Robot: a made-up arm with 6 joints.
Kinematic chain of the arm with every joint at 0, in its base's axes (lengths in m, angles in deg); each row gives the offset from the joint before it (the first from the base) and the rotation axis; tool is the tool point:
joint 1: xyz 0 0 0.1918 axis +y
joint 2: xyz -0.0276 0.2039 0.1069 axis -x
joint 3: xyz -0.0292 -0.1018 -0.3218 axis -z
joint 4: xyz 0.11 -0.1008 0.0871 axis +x
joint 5: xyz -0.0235 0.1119 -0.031 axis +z
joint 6: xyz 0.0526 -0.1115 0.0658 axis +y
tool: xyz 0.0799 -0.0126 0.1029
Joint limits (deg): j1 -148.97..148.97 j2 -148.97..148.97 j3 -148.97..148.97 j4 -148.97..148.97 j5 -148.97..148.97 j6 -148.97..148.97
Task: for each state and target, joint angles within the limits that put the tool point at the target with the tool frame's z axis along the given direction. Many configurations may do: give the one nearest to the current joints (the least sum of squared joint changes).
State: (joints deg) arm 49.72 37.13 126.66 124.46 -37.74 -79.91
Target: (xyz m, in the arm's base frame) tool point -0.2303 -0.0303 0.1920 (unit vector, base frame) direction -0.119 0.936 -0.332
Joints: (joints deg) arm 22.19 42.71 104.10 148.97 -22.54 -102.31
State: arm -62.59 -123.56 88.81 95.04 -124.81 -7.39
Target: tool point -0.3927 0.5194 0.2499 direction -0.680 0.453 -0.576
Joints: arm -34.44 -148.97 62.67 120.87 -86.81 -21.92
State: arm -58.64 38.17 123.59 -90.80 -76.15 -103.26
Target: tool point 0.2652 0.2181 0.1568 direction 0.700 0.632 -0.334
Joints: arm -107.00 -5.76 108.31 -90.40 -59.33 -132.24
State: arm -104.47 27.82 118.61 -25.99 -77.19 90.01
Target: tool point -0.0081 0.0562 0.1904 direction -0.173 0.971 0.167
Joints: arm -79.81 59.68 148.97 -23.45 -116.43 38.71
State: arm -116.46 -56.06 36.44 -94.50 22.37 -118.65
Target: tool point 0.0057 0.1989 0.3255 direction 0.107 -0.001 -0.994
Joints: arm -141.47 -35.28 23.23 -65.98 31.26 -70.90
